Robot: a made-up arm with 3 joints.
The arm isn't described. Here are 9 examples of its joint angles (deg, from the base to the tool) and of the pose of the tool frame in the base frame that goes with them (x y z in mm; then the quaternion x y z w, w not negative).
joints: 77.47 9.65 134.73
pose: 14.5 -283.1 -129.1 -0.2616 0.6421 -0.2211 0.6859
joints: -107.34 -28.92 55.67
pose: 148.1 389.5 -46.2 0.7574 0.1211 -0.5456 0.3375
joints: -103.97 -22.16 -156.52
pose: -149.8 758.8 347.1 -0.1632 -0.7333 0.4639 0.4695
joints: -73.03 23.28 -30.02
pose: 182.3 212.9 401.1 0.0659 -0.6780 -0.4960 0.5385
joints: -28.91 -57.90 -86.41
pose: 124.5 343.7 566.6 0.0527 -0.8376 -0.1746 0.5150
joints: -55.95 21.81 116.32
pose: 348.5 352.7 -193.6 -0.6457 0.2195 0.6055 0.4101
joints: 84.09 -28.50 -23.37
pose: -66.0 159.3 354.7 0.4545 0.6167 0.5847 0.2671
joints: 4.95 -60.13 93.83
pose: 484.4 179.7 -26.9 -0.8257 0.1782 0.4381 0.3075
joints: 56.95 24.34 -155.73
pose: 129.6 -442.0 144.8 -0.5706 0.3711 -0.5178 0.5183
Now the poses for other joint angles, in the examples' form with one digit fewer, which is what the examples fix.
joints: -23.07 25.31 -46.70
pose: 243 110 448 -0.332 -0.594 -0.633 0.370
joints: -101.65 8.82 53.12
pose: 143 236 -45 0.658 -0.220 -0.664 0.277
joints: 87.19 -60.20 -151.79
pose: 402 -181 452 -0.843 -0.058 -0.367 0.389
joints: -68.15 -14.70 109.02
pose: 280 536 -116 -0.728 -0.101 0.647 0.205
